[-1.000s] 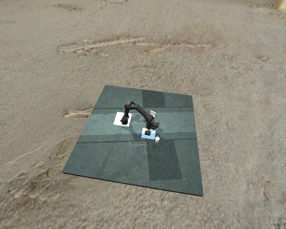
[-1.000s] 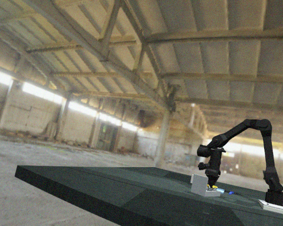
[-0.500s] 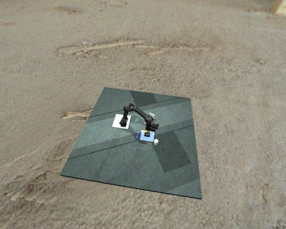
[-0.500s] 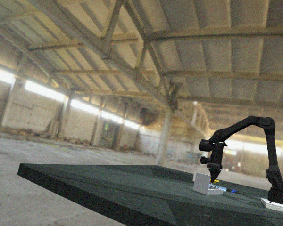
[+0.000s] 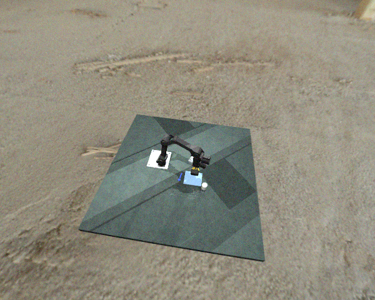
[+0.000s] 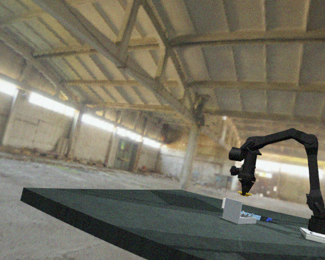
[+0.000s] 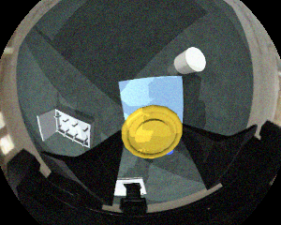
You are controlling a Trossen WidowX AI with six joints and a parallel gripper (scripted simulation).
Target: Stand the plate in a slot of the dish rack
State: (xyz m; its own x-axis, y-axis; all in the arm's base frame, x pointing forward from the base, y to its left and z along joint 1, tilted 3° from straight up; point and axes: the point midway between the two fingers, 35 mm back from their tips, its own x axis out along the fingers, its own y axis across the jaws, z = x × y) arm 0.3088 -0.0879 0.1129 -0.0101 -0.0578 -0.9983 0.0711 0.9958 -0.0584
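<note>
Now: the grey dish rack 1 cm behind my gripper tip, 20 cm to the left of it and 7 cm below it. Also, from my gripper tip: light blue mat 1 cm behind, 2 cm to the right, 9 cm below; then yellow plate 1 cm above; then white cup 9 cm ahead, 10 cm to the right, 7 cm below.
</note>
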